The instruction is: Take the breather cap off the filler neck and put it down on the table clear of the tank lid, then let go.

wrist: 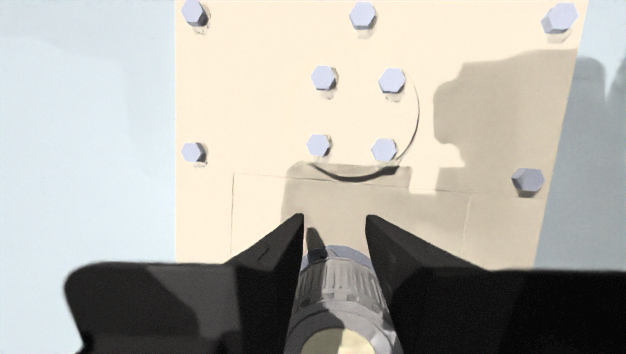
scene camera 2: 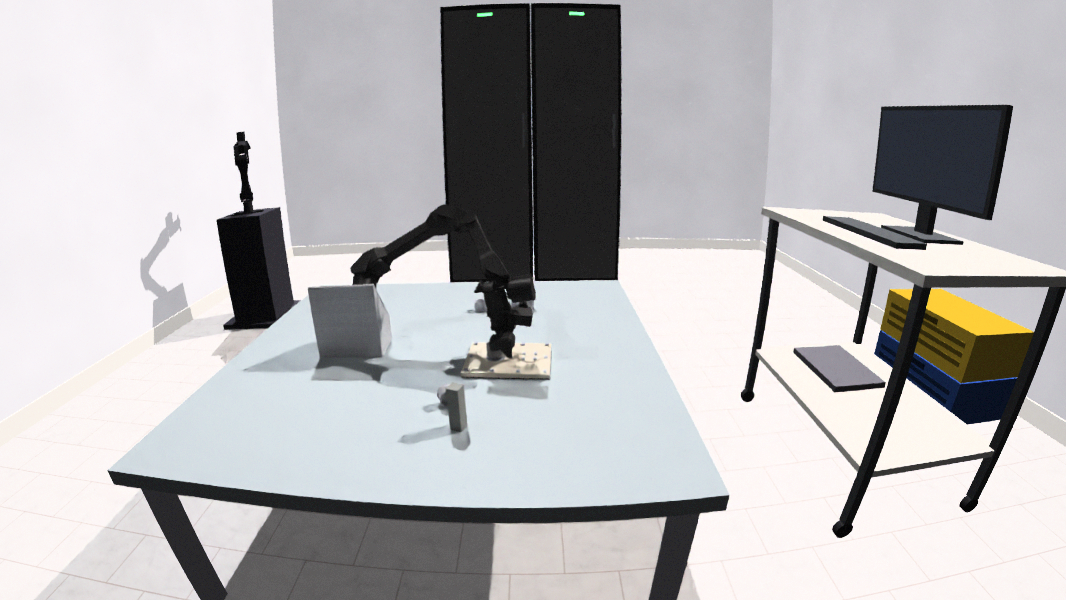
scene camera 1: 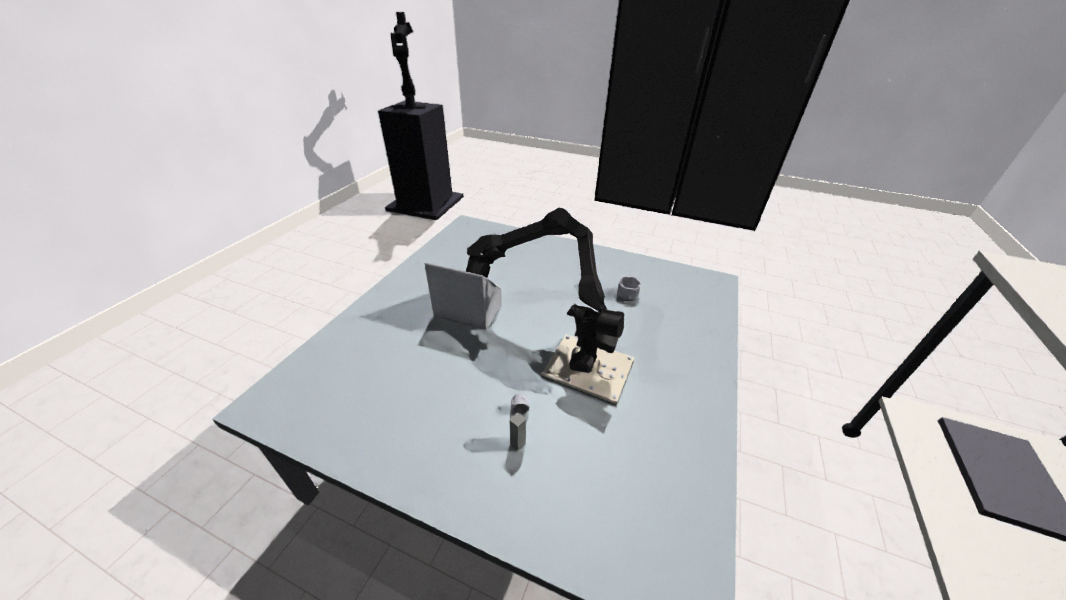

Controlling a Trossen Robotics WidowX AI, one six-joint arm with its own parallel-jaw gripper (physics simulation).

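Frame: origin at the arm's base, x ahead, y left, z up, level; metres.
Where they show: gripper, fingertip midpoint: (wrist: 334, 222) (scene camera 2: 510, 354); arm's base, origin of the base link: (scene camera 2: 362, 296) (scene camera 1: 475, 277).
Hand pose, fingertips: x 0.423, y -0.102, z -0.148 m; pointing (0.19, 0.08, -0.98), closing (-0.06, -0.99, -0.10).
Each offset is from my fingertips to the top centre of the thing. "spot": to the spot under its first point.
The cream tank lid (scene camera 1: 581, 384) (scene camera 2: 488, 371) (wrist: 240, 90) lies flat on the table, with hex bolts and a curved seam. My gripper (scene camera 1: 581, 363) (scene camera 2: 501, 353) (wrist: 334, 222) points down low over the lid. In the wrist view, its black fingers stand on both sides of the grey ribbed breather cap @[spot: dz +0.025, dx -0.017, dy -0.003 m] (wrist: 342, 285), which has a pale yellow round face. The fingers hide the cap's sides. A blue-grey ring shows at the cap's far end; whether it belongs to the filler neck, and whether the cap touches the lid, I cannot tell. The gripper hides the cap in both scene views.
A grey upright block @[dz +0.083, dx -0.122, dy -0.314 m] (scene camera 1: 517, 433) (scene camera 2: 457, 408) stands in front of the lid, with a small round piece @[dz +0.027, dx -0.152, dy -0.215 m] (scene camera 1: 519, 403) (scene camera 2: 443, 395) beside it. A large grey panel (scene camera 1: 456, 295) (scene camera 2: 345, 321) stands left. A grey ribbed cup-like part @[dz +0.034, dx +0.053, dy +0.412 m] (scene camera 1: 628, 289) stands behind the lid.
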